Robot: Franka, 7 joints.
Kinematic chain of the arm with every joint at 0, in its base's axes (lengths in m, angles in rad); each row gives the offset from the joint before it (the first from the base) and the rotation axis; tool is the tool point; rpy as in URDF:
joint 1: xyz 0 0 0.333 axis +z
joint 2: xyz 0 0 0 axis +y
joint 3: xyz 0 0 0.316 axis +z
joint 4: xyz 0.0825 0 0 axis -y
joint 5: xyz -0.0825 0 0.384 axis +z
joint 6: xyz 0 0 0 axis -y
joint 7: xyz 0.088 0 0 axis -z
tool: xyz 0 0 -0.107 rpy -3.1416 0 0
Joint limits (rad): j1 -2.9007..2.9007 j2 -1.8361..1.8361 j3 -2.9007..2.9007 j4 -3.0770..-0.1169 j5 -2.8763..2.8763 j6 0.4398..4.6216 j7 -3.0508..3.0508
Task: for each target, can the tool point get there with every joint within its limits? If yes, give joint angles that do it. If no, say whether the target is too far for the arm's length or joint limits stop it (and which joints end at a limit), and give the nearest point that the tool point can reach.
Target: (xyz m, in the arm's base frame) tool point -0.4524 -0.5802 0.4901
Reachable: yes | joints 1.7585 -1.4435 1.4579 -1.2710 -0.5970 2.0388 2.0660
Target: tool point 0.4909 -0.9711 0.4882
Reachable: no: too far | nearest point 0.3832 -0.7580 0.4541 | short by 0.241 m
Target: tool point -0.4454 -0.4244 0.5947
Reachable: yes | joints -1.6230 0.2364 -1.0079 -1.5433 1.0437 1.6007 -2.0641
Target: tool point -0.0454 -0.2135 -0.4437
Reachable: no: joint limits stop it (at a limit: joint 2) | nearest point -0.0473 -0.2224 -0.3578 | short by 0.086 m
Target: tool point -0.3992 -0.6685 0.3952
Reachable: yes | joints -1.4491 1.0703 -1.0457 -1.1562 -0.7690 2.1239 -1.6179
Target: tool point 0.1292 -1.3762 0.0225
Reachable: no: too far | nearest point 0.0782 -0.8334 0.1450 | short by 0.559 m
